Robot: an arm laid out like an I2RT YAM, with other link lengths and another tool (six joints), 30 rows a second.
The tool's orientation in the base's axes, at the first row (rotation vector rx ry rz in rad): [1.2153, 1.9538, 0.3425]
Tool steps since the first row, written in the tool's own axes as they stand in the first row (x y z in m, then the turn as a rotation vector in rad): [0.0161, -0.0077, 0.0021, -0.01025, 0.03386, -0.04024]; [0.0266, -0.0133, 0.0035, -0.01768, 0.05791, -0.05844]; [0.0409, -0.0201, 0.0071, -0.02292, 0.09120, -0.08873]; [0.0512, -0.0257, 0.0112, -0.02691, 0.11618, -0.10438]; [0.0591, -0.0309, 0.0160, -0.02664, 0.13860, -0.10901]
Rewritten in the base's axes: [-0.0069, 0.0094, -0.0137, -0.00609, 0.01528, 0.05099]; [-0.0118, 0.0152, -0.0229, -0.00269, 0.02422, 0.08054]; [-0.0167, 0.0233, -0.0361, -0.00290, 0.04175, 0.12233]; [-0.0195, 0.0285, -0.0471, 0.00220, 0.05364, 0.14912]; [-0.0210, 0.0317, -0.0570, 0.01289, 0.06595, 0.16519]
